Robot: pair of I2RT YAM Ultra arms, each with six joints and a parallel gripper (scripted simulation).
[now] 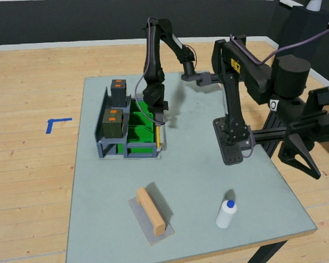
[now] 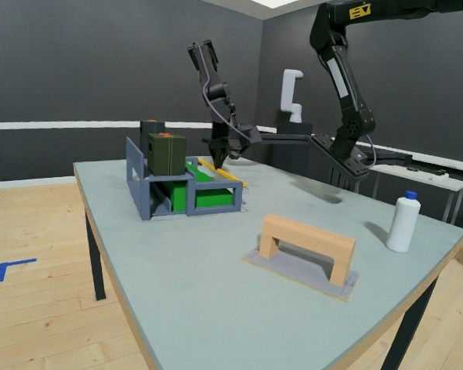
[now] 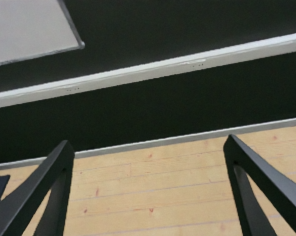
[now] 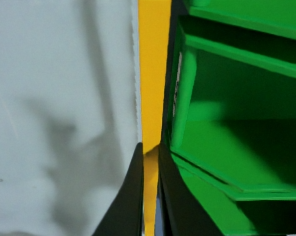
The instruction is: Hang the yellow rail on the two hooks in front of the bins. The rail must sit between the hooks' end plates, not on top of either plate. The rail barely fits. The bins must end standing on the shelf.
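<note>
Right now my right hand is 1 cm above the yellow rail. The rest, counted from my right hand: blue-grey shelf: 13 cm ahead, 2 cm to the right, 2 cm below; white bottle: 15 cm behind, 55 cm to the left, 2 cm below.
</note>
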